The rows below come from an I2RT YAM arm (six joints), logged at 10 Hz.
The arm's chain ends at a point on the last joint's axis. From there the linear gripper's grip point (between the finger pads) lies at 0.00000 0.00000 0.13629 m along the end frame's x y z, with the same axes.
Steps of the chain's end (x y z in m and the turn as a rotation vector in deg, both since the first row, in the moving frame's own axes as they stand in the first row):
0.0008, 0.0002, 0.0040, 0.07, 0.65, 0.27
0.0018, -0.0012, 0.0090, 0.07, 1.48, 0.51
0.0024, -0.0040, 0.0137, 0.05, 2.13, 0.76
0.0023, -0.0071, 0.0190, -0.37, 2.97, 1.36
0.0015, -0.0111, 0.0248, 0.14, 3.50, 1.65
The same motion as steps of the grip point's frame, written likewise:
0.0023, 0.0000, 0.0040, 0.07, 0.65, 0.27
0.0053, -0.0014, 0.0090, 0.07, 1.48, 0.51
0.0075, -0.0041, 0.0136, 0.05, 2.13, 0.76
0.0094, -0.0061, 0.0188, -0.37, 2.97, 1.36
0.0098, -0.0113, 0.0245, 0.14, 3.50, 1.65

